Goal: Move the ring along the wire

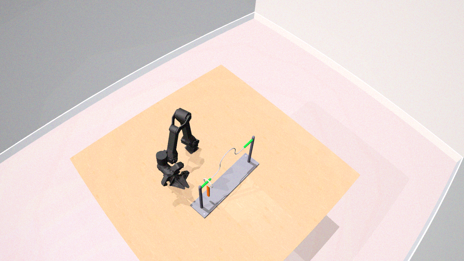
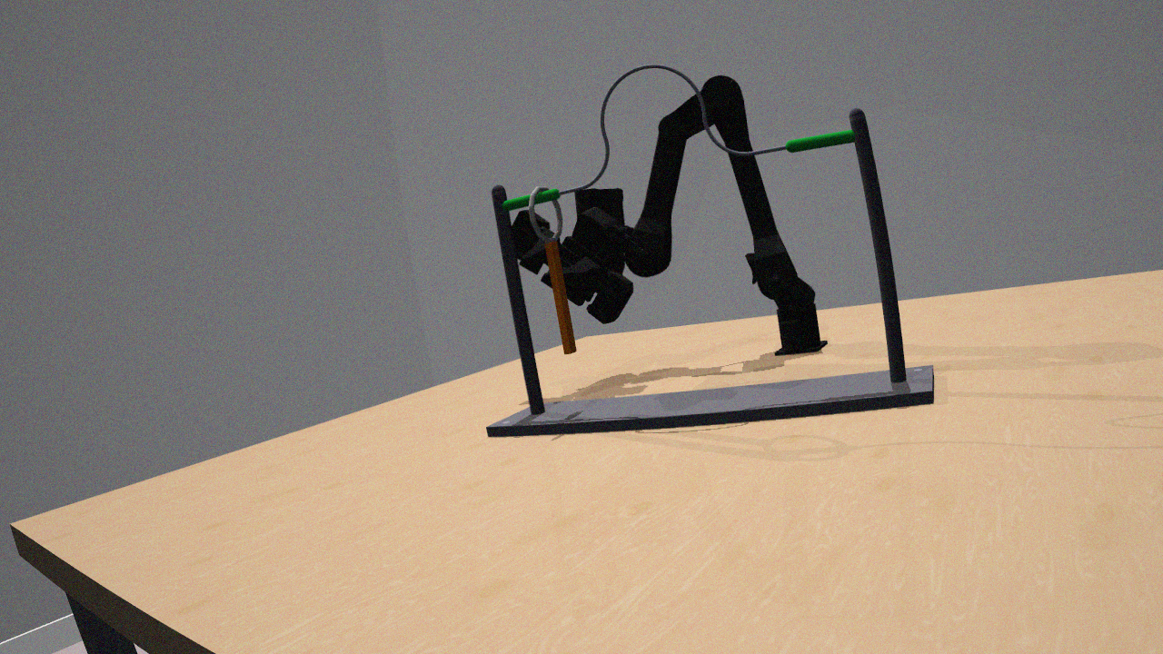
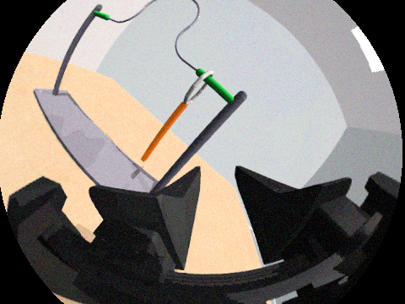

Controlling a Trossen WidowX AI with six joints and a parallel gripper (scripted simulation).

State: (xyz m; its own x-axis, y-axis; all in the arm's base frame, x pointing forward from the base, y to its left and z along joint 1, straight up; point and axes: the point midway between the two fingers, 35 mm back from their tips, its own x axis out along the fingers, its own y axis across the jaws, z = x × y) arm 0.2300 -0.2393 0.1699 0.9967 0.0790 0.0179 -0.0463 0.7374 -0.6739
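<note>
Right now my gripper tip is 8 cm to the right of the ring with orange handle, 7 cm short of it and 1 cm below it.
</note>
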